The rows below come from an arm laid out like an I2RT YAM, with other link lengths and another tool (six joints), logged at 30 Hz.
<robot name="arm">
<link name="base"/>
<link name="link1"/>
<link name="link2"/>
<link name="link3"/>
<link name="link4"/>
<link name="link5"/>
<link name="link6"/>
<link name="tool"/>
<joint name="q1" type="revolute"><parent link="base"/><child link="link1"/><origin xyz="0 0 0.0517"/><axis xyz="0 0 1"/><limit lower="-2.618" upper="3.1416"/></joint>
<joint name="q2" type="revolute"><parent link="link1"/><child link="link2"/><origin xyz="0.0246 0.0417 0.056"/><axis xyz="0 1 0"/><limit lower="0" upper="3.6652"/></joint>
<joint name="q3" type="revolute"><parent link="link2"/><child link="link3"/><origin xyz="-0.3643 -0.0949 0"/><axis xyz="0 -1 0"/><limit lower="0" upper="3.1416"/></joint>
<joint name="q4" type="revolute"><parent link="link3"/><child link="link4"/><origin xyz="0.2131 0.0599 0.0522"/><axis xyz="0 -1 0"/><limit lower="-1.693" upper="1.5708"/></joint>
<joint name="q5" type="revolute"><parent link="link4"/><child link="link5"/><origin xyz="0.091 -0.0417 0.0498"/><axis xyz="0 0 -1"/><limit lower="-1.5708" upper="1.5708"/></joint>
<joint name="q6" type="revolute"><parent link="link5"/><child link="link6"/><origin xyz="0.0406 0 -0.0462"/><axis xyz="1 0 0"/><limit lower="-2.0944" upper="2.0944"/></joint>
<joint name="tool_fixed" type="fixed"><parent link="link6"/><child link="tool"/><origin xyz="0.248 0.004 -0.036" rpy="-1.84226 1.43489 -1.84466"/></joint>
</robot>
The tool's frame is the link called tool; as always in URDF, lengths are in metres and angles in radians.
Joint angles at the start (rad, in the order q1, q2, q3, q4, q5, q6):
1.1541, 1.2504, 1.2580, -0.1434, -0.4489, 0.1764
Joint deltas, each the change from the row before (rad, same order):
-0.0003, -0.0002, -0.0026, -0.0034, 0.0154, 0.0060
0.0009, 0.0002, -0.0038, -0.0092, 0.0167, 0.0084
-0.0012, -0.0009, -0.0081, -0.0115, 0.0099, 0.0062
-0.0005, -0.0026, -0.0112, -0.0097, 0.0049, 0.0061
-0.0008, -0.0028, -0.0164, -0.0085, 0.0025, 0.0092
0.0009, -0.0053, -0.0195, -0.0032, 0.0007, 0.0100
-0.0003, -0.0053, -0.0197, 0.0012, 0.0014, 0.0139
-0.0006, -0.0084, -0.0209, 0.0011, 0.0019, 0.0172
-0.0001, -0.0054, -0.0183, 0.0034, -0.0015, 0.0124
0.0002, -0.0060, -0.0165, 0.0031, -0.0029, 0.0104
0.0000, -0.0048, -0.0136, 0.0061, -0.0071, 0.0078
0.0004, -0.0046, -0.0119, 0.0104, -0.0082, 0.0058
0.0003, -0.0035, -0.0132, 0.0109, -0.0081, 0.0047
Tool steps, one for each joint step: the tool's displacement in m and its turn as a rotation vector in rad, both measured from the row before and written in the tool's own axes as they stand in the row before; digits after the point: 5 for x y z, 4 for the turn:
0.00227, -0.00446, 0.00013, 0.0156, 0.0045, 0.0091
0.00510, -0.00437, 0.00039, 0.0159, 0.0112, 0.0143
0.00791, -0.00354, -0.00004, 0.0116, 0.0163, 0.0143
0.00847, -0.00171, -0.00035, 0.0060, 0.0164, 0.0136
0.01084, -0.00138, -0.00008, 0.0042, 0.0200, 0.0181
0.00994, 0.00012, -0.00044, 0.0006, 0.0161, 0.0166
0.00840, -0.00053, -0.00041, 0.0022, 0.0119, 0.0192
0.00804, -0.00038, -0.00139, 0.0029, 0.0101, 0.0219
0.00698, 0.00025, -0.00048, -0.0009, 0.0089, 0.0161
0.00605, 0.00089, -0.00079, -0.0026, 0.0072, 0.0131
0.00400, 0.00203, -0.00062, -0.0070, 0.0035, 0.0086
0.00178, 0.00274, -0.00059, -0.0091, -0.0014, 0.0041
0.00265, 0.00230, -0.00015, -0.0086, 0.0003, 0.0038

